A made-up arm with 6 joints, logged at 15 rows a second.
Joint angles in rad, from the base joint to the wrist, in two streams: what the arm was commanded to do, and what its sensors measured. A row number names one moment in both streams.
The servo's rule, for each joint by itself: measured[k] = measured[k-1] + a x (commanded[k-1-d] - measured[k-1]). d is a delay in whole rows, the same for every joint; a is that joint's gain. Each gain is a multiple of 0.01, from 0.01 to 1. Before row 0 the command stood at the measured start. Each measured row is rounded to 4 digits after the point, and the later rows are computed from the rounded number. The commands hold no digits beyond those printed.
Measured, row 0:
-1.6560 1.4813 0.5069 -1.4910 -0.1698 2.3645
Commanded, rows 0 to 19:
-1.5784 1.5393 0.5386 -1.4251 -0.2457 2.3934
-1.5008 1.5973 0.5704 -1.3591 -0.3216 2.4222
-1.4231 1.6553 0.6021 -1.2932 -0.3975 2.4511
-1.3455 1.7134 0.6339 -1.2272 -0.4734 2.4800
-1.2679 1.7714 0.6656 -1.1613 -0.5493 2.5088
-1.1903 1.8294 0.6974 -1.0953 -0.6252 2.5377
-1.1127 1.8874 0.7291 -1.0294 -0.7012 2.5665
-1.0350 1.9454 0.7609 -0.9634 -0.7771 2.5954
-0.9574 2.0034 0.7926 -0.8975 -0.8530 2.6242
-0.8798 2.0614 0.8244 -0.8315 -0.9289 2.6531
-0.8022 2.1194 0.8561 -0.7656 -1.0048 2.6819
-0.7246 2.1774 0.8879 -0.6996 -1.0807 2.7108
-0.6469 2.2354 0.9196 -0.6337 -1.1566 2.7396
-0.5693 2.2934 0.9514 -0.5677 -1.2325 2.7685
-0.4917 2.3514 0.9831 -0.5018 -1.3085 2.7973
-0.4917 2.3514 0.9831 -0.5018 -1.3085 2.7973
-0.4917 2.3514 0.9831 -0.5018 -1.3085 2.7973
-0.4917 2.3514 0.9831 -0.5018 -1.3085 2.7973
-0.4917 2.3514 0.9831 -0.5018 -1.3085 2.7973
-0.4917 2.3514 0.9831 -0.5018 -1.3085 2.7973
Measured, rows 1 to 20:
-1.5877 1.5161 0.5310 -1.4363 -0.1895 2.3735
-1.5112 1.5648 0.5609 -1.3722 -0.2238 2.3886
-1.4337 1.6191 0.5922 -1.3066 -0.2690 2.4080
-1.3561 1.6757 0.6239 -1.2407 -0.3221 2.4303
-1.2785 1.7331 0.6556 -1.1748 -0.3812 2.4546
-1.2009 1.7909 0.6874 -1.1088 -0.4446 2.4804
-1.1233 1.8488 0.7191 -1.0429 -0.5113 2.5071
-1.0456 1.9068 0.7509 -0.9769 -0.5804 2.5345
-0.9680 1.9648 0.7826 -0.9110 -0.6513 2.5623
-0.8904 2.0228 0.8144 -0.8450 -0.7235 2.5904
-0.8128 2.0808 0.8461 -0.7791 -0.7966 2.6188
-0.7352 2.1388 0.8779 -0.7131 -0.8705 2.6473
-0.6575 2.1968 0.9096 -0.6472 -0.9449 2.6759
-0.5799 2.2548 0.9414 -0.5812 -1.0197 2.7046
-0.5023 2.3128 0.9731 -0.5153 -1.0948 2.7333
-0.4930 2.3360 0.9807 -0.5041 -1.1504 2.7531
-0.4919 2.3452 0.9825 -0.5022 -1.1915 2.7668
-0.4917 2.3489 0.9830 -0.5019 -1.2219 2.7763
-0.4917 2.3504 0.9831 -0.5018 -1.2444 2.7828
-0.4917 2.3510 0.9831 -0.5018 -1.2611 2.7873
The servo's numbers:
d 0
a 0.88 0.60 0.76 0.83 0.26 0.31

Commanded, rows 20 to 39:
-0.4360 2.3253 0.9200 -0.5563 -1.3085 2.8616
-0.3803 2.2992 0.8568 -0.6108 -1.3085 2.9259
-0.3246 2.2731 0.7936 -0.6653 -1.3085 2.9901
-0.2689 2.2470 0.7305 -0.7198 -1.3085 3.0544
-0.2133 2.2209 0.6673 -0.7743 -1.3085 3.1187
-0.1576 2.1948 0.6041 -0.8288 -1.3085 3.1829
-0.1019 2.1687 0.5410 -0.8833 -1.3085 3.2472
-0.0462 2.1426 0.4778 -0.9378 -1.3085 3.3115
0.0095 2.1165 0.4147 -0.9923 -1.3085 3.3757
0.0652 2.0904 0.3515 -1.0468 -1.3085 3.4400
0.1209 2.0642 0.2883 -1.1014 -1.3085 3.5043
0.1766 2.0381 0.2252 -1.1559 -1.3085 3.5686
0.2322 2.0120 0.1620 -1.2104 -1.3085 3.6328
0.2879 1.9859 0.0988 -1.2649 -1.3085 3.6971
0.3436 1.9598 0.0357 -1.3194 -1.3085 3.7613
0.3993 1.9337 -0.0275 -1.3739 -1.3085 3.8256
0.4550 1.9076 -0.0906 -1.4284 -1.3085 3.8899
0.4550 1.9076 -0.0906 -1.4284 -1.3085 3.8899
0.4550 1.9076 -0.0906 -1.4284 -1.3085 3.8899
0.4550 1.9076 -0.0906 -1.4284 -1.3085 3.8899
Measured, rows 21 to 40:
-0.4427 2.3356 0.9351 -0.5470 -1.2734 2.8103
-0.3878 2.3138 0.8756 -0.6000 -1.2825 2.8461
-0.3322 2.2894 0.8133 -0.6542 -1.2893 2.8907
-0.2765 2.2640 0.7504 -0.7086 -1.2943 2.9414
-0.2209 2.2381 0.6872 -0.7631 -1.2980 2.9964
-0.1652 2.2121 0.6240 -0.8176 -1.3007 3.0542
-0.1095 2.1861 0.5609 -0.8721 -1.3027 3.1140
-0.0538 2.1600 0.4977 -0.9266 -1.3042 3.1752
0.0019 2.1339 0.4346 -0.9811 -1.3053 3.2374
0.0576 2.1078 0.3714 -1.0356 -1.3061 3.3002
0.1133 2.0816 0.3082 -1.0902 -1.3067 3.3635
0.1690 2.0555 0.2451 -1.1447 -1.3072 3.4271
0.2246 2.0294 0.1819 -1.1992 -1.3075 3.4909
0.2803 2.0033 0.1187 -1.2537 -1.3078 3.5548
0.3360 1.9772 0.0556 -1.3082 -1.3080 3.6188
0.3917 1.9511 -0.0076 -1.3627 -1.3081 3.6829
0.4474 1.9250 -0.0707 -1.4172 -1.3082 3.7471
0.4541 1.9146 -0.0858 -1.4265 -1.3083 3.7914
0.4549 1.9104 -0.0894 -1.4281 -1.3084 3.8219
0.4550 1.9087 -0.0903 -1.4283 -1.3084 3.8430

